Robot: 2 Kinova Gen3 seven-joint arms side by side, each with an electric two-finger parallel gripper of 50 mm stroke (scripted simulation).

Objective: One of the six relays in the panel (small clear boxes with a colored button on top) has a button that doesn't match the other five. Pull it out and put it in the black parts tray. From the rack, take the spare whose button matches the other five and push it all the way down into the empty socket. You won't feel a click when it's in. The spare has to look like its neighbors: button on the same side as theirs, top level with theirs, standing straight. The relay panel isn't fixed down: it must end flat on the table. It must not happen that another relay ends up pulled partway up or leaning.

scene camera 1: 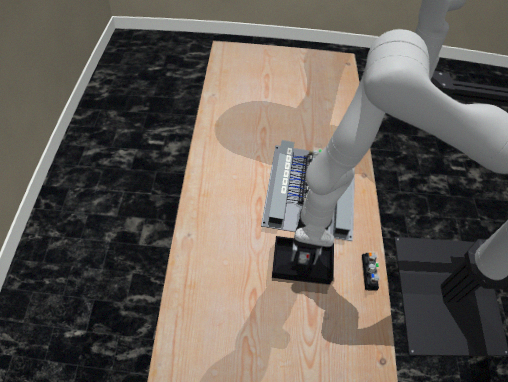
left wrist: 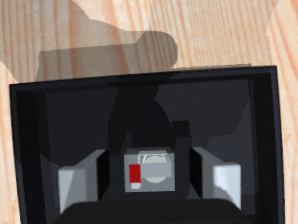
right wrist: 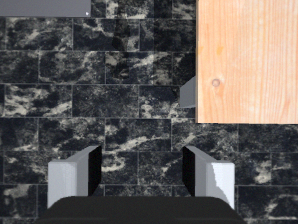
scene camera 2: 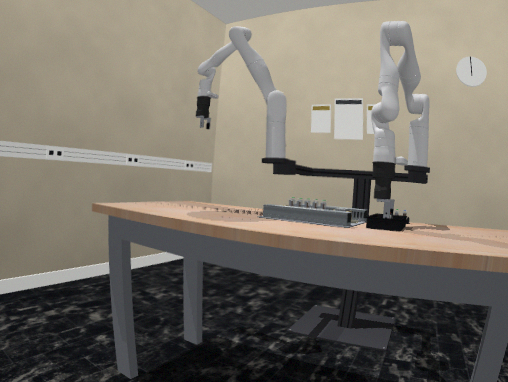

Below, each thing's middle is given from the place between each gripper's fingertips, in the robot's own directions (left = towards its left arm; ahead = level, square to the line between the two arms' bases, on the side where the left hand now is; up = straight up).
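My left gripper's sitting 20 mm above the black parts tray [scene camera 1: 322, 272], and the relay panel [scene camera 1: 285, 202] is 250 mm to the right of that left hand, 60 mm behind it and 20 mm below it.
As for my right hand, it's 40 cm short of the relay panel, 73 cm to the right of it and 39 cm above it. From that same right hand, the black parts tray is 46 cm ahead, 98 cm to the left and 39 cm below.
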